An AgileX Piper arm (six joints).
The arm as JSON. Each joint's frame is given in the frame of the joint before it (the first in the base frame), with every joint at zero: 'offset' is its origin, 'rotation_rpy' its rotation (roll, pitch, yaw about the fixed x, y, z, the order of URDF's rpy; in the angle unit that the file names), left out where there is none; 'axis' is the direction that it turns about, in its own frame. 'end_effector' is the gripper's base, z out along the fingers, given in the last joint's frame.
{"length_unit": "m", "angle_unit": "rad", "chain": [
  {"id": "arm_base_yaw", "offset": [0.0, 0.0, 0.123], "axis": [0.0, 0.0, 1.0]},
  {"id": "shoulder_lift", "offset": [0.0, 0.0, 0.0], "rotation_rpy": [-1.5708, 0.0, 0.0], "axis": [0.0, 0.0, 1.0]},
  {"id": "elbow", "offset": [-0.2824, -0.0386, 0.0], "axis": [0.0, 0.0, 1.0]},
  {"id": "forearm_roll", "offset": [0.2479, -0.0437, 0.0], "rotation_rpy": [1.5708, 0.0, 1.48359], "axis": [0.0, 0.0, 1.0]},
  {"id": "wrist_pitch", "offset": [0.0, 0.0, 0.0], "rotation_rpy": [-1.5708, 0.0, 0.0], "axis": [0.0, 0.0, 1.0]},
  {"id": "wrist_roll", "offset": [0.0, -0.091, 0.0], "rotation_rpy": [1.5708, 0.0, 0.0], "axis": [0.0, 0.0, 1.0]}
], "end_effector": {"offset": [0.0, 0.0, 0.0]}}
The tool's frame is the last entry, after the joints.
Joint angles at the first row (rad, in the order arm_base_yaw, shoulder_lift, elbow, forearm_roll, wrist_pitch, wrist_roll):
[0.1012 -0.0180 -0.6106 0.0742 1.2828 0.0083]
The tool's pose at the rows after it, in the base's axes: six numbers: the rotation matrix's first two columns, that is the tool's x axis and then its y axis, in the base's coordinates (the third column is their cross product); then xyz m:
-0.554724 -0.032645 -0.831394 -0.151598 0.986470 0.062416 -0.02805 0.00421 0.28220
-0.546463 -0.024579 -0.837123 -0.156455 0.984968 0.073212 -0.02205 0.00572 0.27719
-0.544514 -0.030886 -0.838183 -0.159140 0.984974 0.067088 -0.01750 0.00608 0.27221
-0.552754 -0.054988 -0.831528 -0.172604 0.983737 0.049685 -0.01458 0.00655 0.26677
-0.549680 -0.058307 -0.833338 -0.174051 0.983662 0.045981 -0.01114 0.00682 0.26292
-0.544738 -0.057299 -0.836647 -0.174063 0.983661 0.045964 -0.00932 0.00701 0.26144
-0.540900 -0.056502 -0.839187 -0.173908 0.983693 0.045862 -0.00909 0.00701 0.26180
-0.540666 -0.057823 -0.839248 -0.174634 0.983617 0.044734 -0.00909 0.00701 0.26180
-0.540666 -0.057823 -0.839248 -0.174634 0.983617 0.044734 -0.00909 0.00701 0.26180
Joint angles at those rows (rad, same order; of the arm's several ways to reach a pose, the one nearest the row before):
[0.1012 -0.0180 -0.5814 0.0808 1.2745 0.0000]
[0.1012 -0.0180 -0.5490 0.0924 1.2310 0.0000]
[0.1012 -0.0180 -0.5221 0.0922 1.2031 -0.0089]
[0.1012 -0.0180 -0.4995 0.0945 1.1951 -0.0336]
[0.1012 -0.0180 -0.4786 0.0945 1.1714 -0.0393]
[0.1011 -0.0180 -0.4688 0.0952 1.1556 -0.0405]
[0.1012 -0.0180 -0.4689 0.0951 1.1509 -0.0404]
[0.1012 -0.0180 -0.4689 0.0951 1.1509 -0.0418]
[0.1012 -0.0180 -0.4689 0.0951 1.1509 -0.0418]

